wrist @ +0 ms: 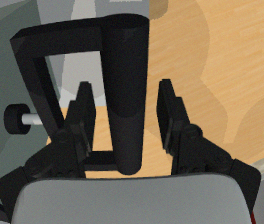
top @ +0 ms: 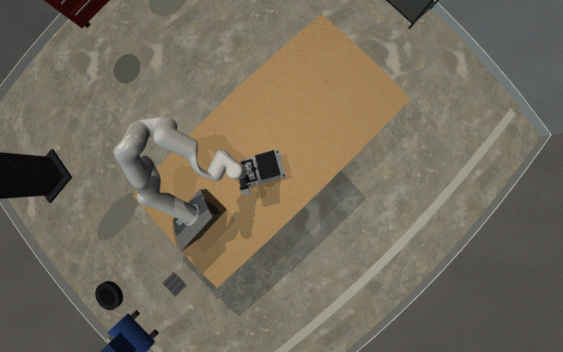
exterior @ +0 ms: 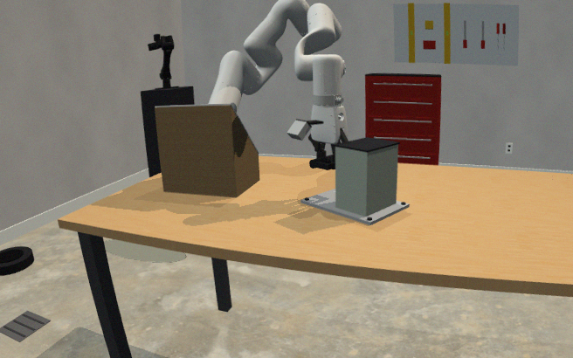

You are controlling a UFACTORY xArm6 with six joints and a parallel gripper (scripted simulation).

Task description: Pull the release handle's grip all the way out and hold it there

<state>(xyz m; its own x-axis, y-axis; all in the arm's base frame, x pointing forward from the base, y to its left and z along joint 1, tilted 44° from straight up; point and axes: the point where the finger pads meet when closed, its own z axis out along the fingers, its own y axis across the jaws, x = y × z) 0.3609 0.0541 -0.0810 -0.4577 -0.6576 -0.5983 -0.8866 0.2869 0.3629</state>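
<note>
Now: the black grip 50 mm ahead of my hand and 20 mm to the right of it.
</note>
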